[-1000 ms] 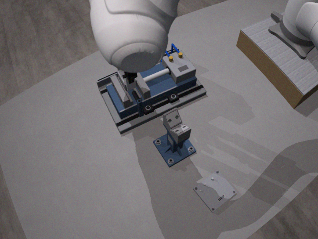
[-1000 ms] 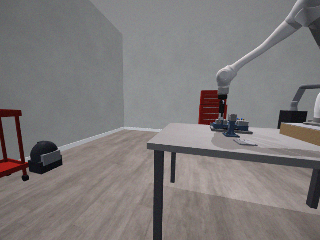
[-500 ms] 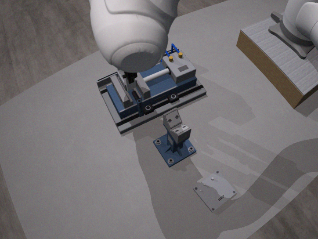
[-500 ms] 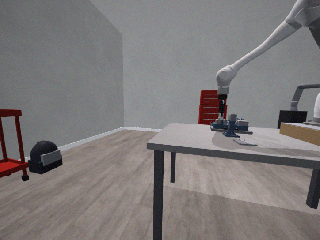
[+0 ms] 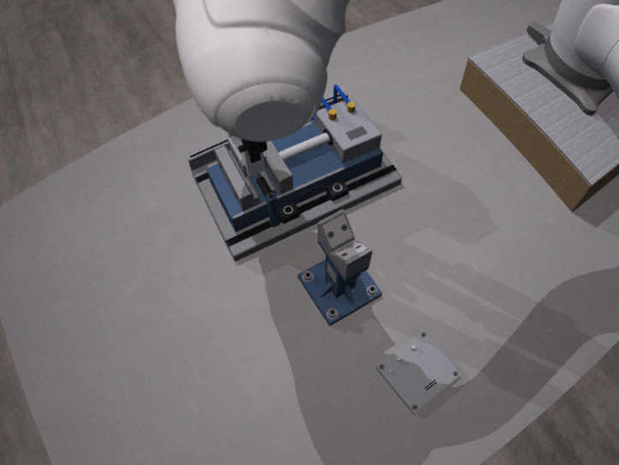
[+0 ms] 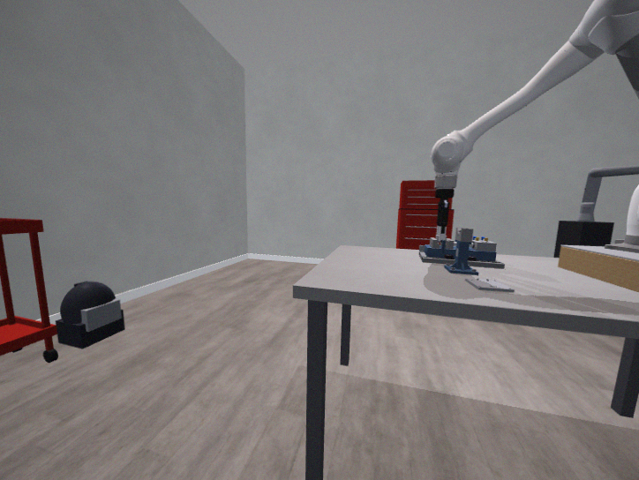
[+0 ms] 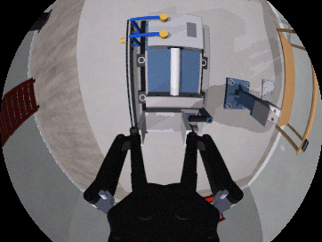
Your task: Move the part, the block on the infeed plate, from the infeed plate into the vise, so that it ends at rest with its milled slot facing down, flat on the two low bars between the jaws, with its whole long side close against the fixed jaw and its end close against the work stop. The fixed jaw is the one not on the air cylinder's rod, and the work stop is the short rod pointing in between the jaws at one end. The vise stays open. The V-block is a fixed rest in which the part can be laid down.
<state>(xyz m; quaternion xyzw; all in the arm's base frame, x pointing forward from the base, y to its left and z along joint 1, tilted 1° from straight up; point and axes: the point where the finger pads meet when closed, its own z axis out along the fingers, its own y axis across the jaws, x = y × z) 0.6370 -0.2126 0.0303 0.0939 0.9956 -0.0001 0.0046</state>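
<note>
Now: hand 30 mm above the part. Round my hand: work stop (10 mm ahead, 70 mm to the left, 30 mm below); then moving jaw (30 mm behind, 30 mm to the left, 40 mm below); then fixed jaw (30 mm ahead, 10 mm to the left, 40 mm below).
</note>
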